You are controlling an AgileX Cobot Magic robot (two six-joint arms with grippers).
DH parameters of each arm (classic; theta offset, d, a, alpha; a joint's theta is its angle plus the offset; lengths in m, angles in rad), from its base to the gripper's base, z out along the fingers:
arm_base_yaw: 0 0.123 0 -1.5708
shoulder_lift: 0.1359 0 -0.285 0
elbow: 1.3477 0 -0.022 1.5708
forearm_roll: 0 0.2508 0 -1.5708
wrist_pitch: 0 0 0.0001 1.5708
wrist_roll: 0 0.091 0 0
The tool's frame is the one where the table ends.
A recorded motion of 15 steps. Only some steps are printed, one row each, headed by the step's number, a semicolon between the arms.
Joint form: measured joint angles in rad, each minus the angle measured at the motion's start. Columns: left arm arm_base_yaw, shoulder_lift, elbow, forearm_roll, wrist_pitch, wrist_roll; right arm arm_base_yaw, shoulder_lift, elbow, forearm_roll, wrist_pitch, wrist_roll.
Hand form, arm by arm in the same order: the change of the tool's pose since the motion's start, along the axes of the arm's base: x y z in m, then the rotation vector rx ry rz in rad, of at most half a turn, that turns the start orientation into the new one. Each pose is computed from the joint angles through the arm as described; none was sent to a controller.
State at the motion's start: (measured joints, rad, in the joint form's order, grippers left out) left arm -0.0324 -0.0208 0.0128 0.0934 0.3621 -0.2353; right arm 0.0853 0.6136 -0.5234 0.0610 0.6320 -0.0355
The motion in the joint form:
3: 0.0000 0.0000 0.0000 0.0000 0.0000 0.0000; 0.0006 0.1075 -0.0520 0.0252 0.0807 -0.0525
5: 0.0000 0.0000 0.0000 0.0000 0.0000 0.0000; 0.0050 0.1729 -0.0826 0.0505 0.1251 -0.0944
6: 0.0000 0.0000 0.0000 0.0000 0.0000 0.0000; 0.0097 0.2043 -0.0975 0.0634 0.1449 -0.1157
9: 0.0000 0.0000 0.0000 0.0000 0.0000 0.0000; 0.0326 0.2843 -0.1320 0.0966 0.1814 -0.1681
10: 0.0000 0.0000 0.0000 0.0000 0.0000 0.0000; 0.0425 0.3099 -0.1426 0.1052 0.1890 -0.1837
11: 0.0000 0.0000 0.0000 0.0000 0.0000 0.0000; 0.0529 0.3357 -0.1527 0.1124 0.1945 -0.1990
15: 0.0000 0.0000 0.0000 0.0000 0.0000 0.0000; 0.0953 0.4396 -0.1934 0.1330 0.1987 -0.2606
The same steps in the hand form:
3: 0.0000 0.0000 0.0000 0.0000 0.0000 0.0000; 0.0146 0.0032 -0.0020 -0.0261 0.1318 0.0396
5: 0.0000 0.0000 0.0000 0.0000 0.0000 0.0000; 0.0237 0.0064 -0.0038 -0.0370 0.2071 0.0770
6: 0.0000 0.0000 0.0000 0.0000 0.0000 0.0000; 0.0281 0.0085 -0.0047 -0.0419 0.2411 0.0991
9: 0.0000 0.0000 0.0000 0.0000 0.0000 0.0000; 0.0399 0.0157 -0.0079 -0.0520 0.3162 0.1650
10: 0.0000 0.0000 0.0000 0.0000 0.0000 0.0000; 0.0439 0.0184 -0.0090 -0.0565 0.3364 0.1876
11: 0.0000 0.0000 0.0000 0.0000 0.0000 0.0000; 0.0479 0.0212 -0.0104 -0.0621 0.3550 0.2102
15: 0.0000 0.0000 0.0000 0.0000 0.0000 0.0000; 0.0654 0.0330 -0.0166 -0.0923 0.4111 0.2991

